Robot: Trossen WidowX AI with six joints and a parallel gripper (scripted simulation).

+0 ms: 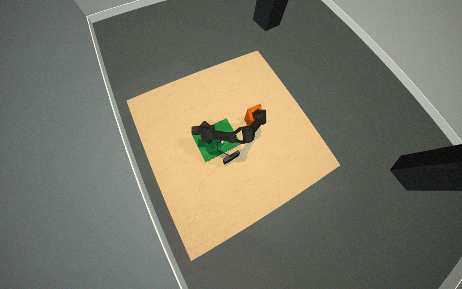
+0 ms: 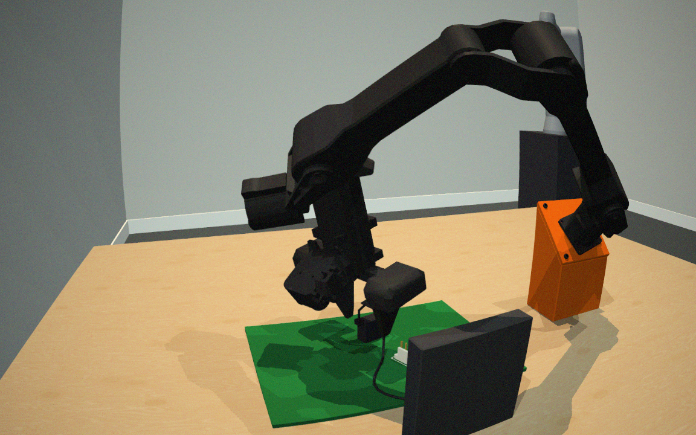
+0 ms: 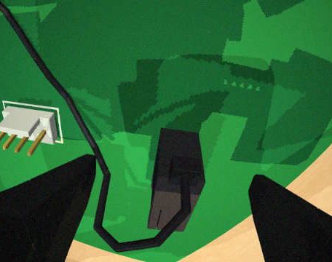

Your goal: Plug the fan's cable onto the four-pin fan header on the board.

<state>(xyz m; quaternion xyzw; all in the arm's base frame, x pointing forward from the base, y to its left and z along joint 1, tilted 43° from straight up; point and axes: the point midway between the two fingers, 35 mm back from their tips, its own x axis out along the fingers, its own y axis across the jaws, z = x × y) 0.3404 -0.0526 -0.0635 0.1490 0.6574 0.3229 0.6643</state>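
Right now my gripper tip is 40 mm to the right of the green board, 40 mm above it and 10 mm short of it. The rest, counted from my gripper tip: black fan (220 mm to the left, 30 mm above, 10 mm ahead); then black plug (10 mm behind).
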